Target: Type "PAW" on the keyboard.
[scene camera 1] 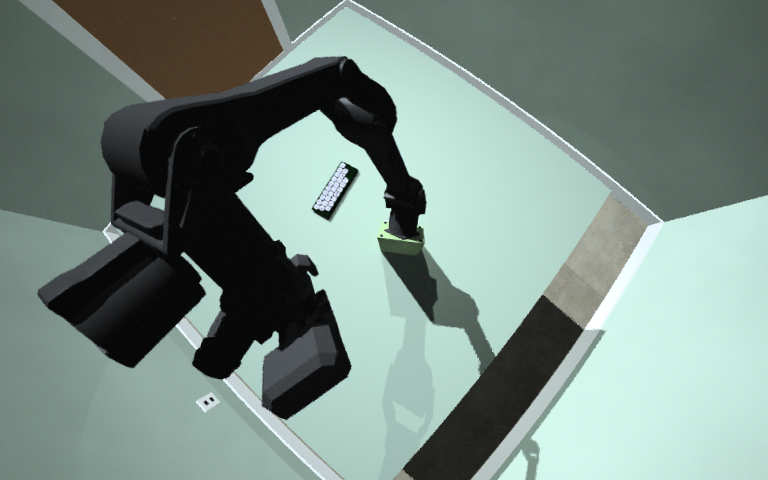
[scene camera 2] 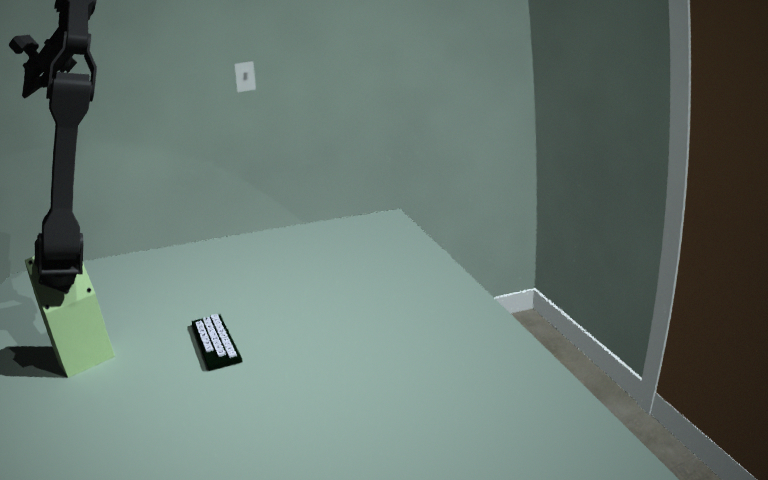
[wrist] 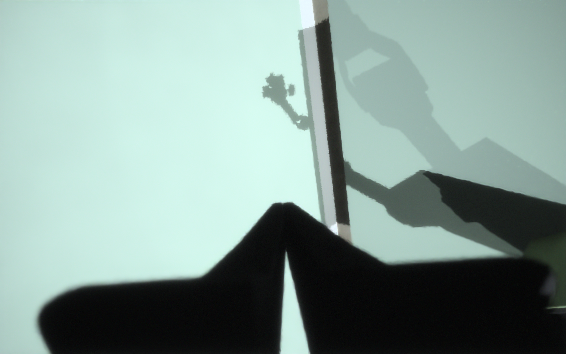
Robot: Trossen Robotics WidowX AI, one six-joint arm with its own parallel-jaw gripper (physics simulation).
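Seen in the pictures: gripper, between the fingertips: (scene camera 2: 24, 97) (wrist: 282, 212); arm's base, origin of its link: (scene camera 1: 402, 232) (scene camera 2: 57, 272).
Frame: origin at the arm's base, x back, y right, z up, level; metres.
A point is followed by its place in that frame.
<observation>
A small dark keyboard (scene camera 1: 334, 190) {x -0.277, y 0.038, z -0.177 m} (scene camera 2: 216, 341) {x -0.284, y 0.073, z -0.176 m} with rows of white keys lies flat on the pale green table top (scene camera 1: 481, 186) {x 0.127, y 0.320, z -0.194 m} (scene camera 2: 362, 396) {x -0.477, y 0.331, z -0.194 m}. It does not show in the wrist view. The lettering on the keys is too small to read. My gripper (wrist: 282, 212) {x 0.047, y -0.225, z 0.336 m} is shut and empty, its two black fingertips meeting in the wrist view. In scene camera 1 the hand end of the arm is raised high at the lower left, well apart from the keyboard, and I cannot make out the fingertips there.
The arm stands on a light green block (scene camera 1: 400, 244) {x 0.011, y -0.024, z -0.015 m} (scene camera 2: 84, 339) {x -0.020, y 0.029, z -0.133 m} beside the keyboard. The upper arm and forearm arch above the table. The wrist view faces the wall, the table edge and the arm's shadows. Walls surround the table.
</observation>
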